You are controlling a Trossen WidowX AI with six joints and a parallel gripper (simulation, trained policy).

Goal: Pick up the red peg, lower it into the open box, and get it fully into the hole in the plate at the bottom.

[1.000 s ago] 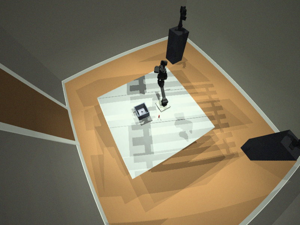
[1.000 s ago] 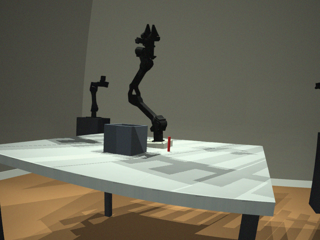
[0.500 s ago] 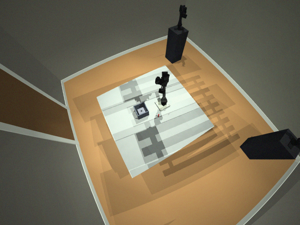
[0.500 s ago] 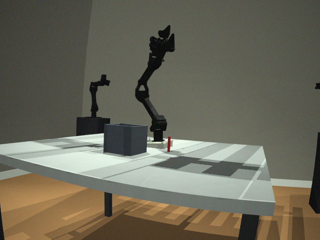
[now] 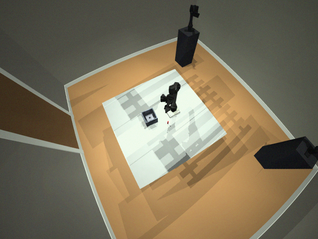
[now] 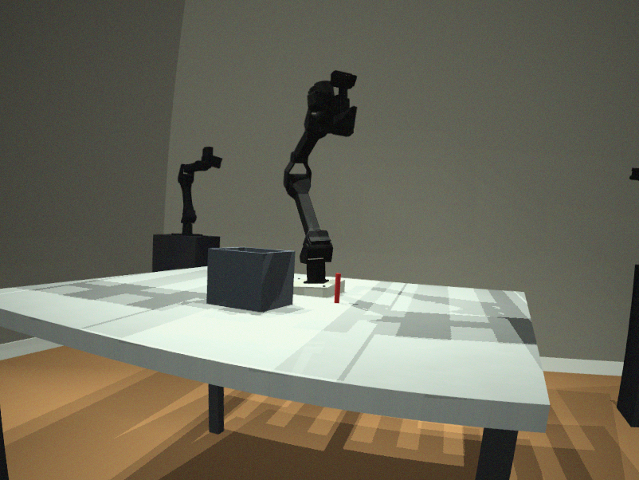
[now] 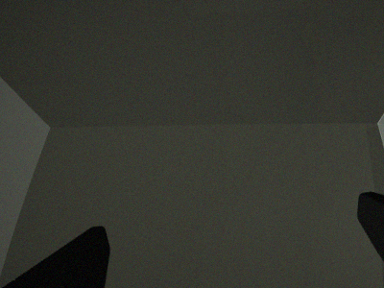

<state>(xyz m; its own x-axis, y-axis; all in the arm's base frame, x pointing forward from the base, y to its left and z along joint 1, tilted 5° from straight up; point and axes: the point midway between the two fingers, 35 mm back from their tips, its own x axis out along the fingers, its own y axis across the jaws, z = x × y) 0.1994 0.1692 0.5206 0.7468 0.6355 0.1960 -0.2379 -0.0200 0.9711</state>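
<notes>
Now: the red peg 52 cm below my gripper tip, 8 cm behind it and 4 cm to the right of it. Round my gripper tip: pale plate: 51 cm below, 22 cm to the right, 9 cm ahead.
</notes>
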